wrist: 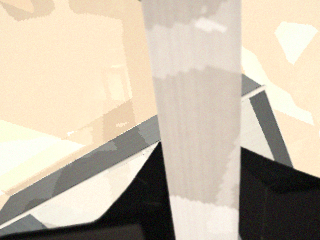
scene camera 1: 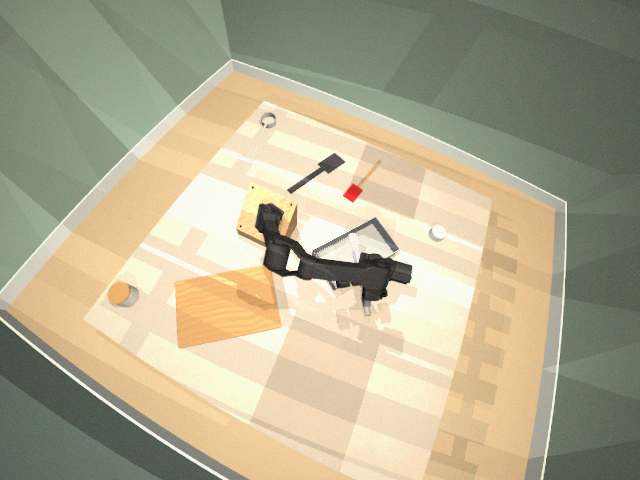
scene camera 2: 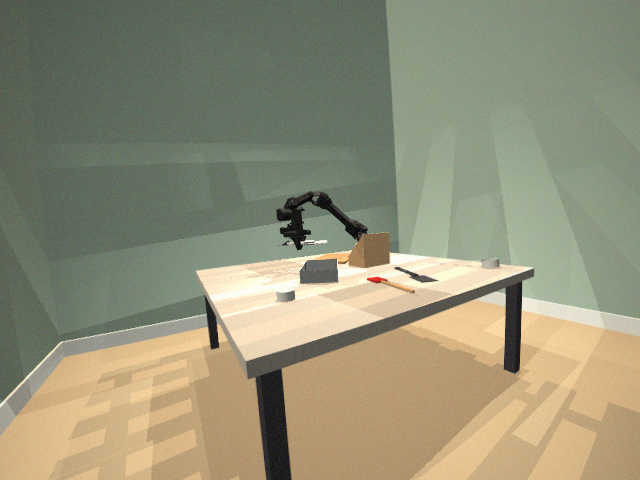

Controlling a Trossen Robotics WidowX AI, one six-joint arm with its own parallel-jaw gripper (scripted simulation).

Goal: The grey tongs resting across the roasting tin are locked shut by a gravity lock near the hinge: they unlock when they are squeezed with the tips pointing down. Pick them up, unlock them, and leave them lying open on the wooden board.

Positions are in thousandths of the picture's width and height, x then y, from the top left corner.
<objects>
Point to a roasting tin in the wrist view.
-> At 248,802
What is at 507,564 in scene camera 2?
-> A roasting tin.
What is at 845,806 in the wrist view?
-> My gripper.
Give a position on a roasting tin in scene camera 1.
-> At 584,497
</objects>
